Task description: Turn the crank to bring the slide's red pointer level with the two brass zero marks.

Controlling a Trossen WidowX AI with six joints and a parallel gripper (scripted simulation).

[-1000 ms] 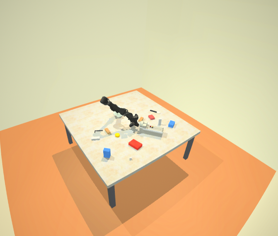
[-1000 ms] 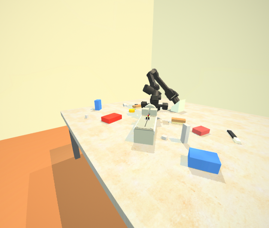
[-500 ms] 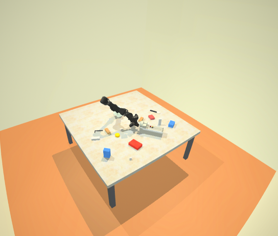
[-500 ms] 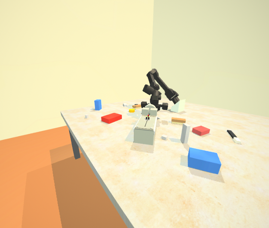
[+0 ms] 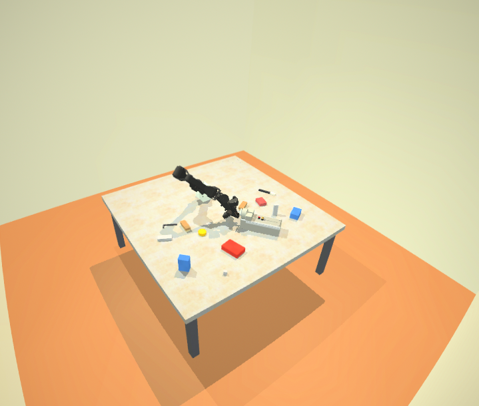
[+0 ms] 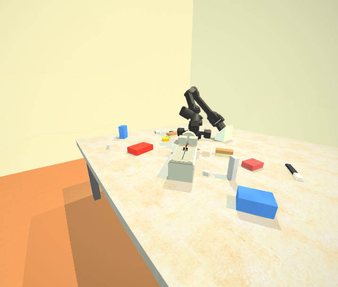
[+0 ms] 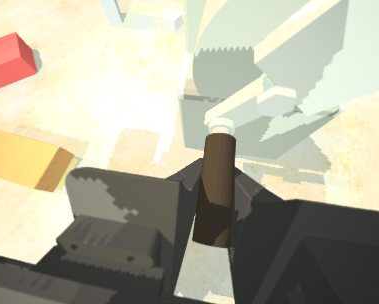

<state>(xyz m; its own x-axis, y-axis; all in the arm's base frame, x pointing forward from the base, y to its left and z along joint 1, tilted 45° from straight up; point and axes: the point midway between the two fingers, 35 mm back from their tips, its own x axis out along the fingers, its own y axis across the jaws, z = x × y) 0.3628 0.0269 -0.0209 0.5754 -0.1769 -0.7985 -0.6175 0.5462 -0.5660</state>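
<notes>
My gripper tip is 4 cm below the crank and 1 cm to the left of it. Round my gripper tip: brown crank handle 3 cm above, 2 cm behind, 1 cm to the right; then red pointer 12 cm ahead, 7 cm to the left, 5 cm above; then yellow disc 27 cm to the right, 3 cm below, 2 cm behind.
</notes>
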